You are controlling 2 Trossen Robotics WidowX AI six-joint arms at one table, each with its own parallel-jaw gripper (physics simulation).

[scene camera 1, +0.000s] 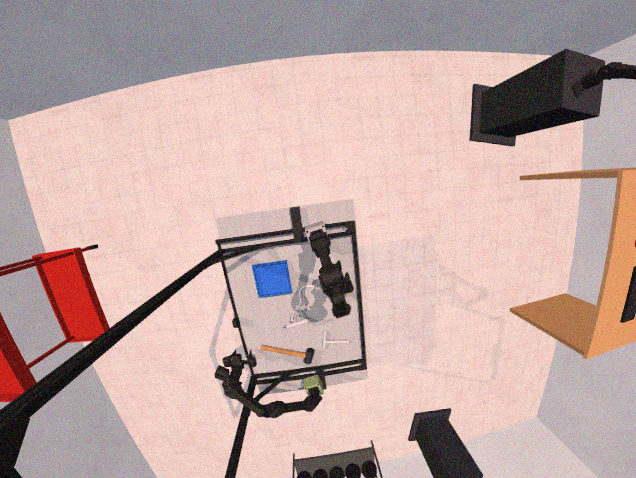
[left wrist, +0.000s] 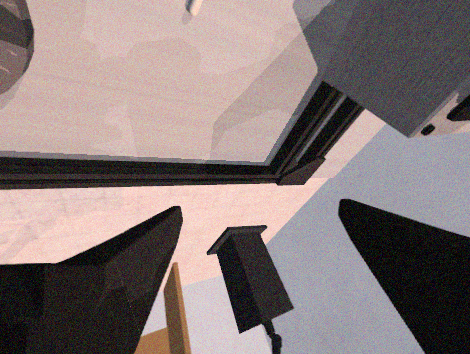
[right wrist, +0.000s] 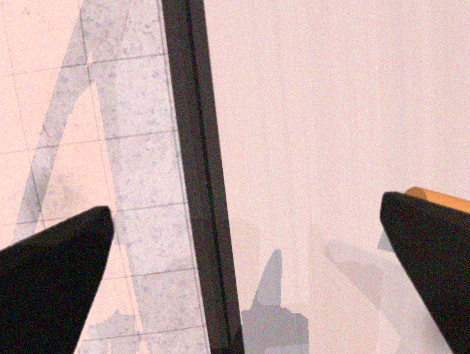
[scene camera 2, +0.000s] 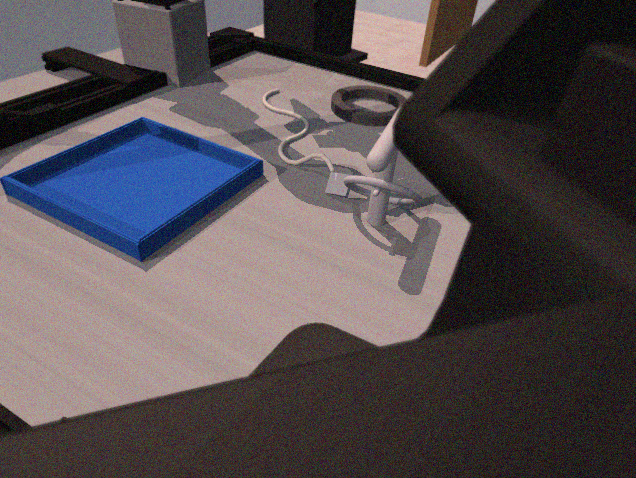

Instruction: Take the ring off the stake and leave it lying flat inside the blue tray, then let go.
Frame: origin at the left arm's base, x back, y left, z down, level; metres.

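Seen in the pictures: left gripper, fingertip midpoint: (scene camera 1: 343,266) (left wrist: 258,209); right gripper, fingertip midpoint: (scene camera 1: 243,350) (right wrist: 248,212); left arm's base, link origin: (scene camera 1: 317,236); right arm's base, link origin: (scene camera 1: 314,391).
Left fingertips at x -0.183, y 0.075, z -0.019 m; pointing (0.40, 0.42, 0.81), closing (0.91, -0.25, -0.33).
Pixels of each thing's middle, then the offset from my left fingertips to it. "spot": a spot on its surface instead.
- thin pale ring, surface spot: (scene camera 2: 370,181) spot: dy -0.365, dx -0.242, dz +0.073 m
- pale stake, surface spot: (scene camera 2: 377,208) spot: dy -0.356, dx -0.252, dz +0.109 m
- blue tray, body centre: (scene camera 2: 142,176) (scene camera 1: 272,279) dy -0.390, dx +0.013, dz +0.120 m
- wavy pale wire, surface spot: (scene camera 2: 307,125) spot: dy -0.170, dx -0.104, dz +0.126 m
- small pale block, surface spot: (scene camera 2: 337,184) spot: dy -0.317, dx -0.196, dz +0.116 m
- dark flat ring, surface spot: (scene camera 2: 341,111) spot: dy -0.110, dx -0.136, dz +0.122 m
- hammer, body centre: (scene camera 1: 287,352) dy -0.480, dx -0.470, dz +0.112 m
- white T-shaped piece, body centre: (scene camera 1: 336,339) dy -0.167, dx -0.499, dz +0.122 m
A thin pale ring (scene camera 2: 370,181) hangs around a pale stake (scene camera 2: 377,208), well above the table. The stake has a slanted, rounded upper part; it also shows in scene camera 1 (scene camera 1: 295,324). The blue tray (scene camera 1: 256,281) (scene camera 2: 200,208) is empty. My left gripper (scene camera 1: 341,281) (left wrist: 258,209) is open and empty, above the table's right part in scene camera 1, apart from the ring. Its dark arm covers the right and bottom of scene camera 2. My right gripper (scene camera 1: 236,361) (right wrist: 248,212) is open and empty over the table's lower left edge.
A wavy pale wire (scene camera 2: 307,125) runs from a small pale block (scene camera 2: 337,184) between tray and stake. A dark flat ring (scene camera 2: 341,111) lies behind the stake. A hammer (scene camera 1: 285,351) (right wrist: 445,200) and a white T-shaped piece (scene camera 1: 336,341) lie farther down in scene camera 1.
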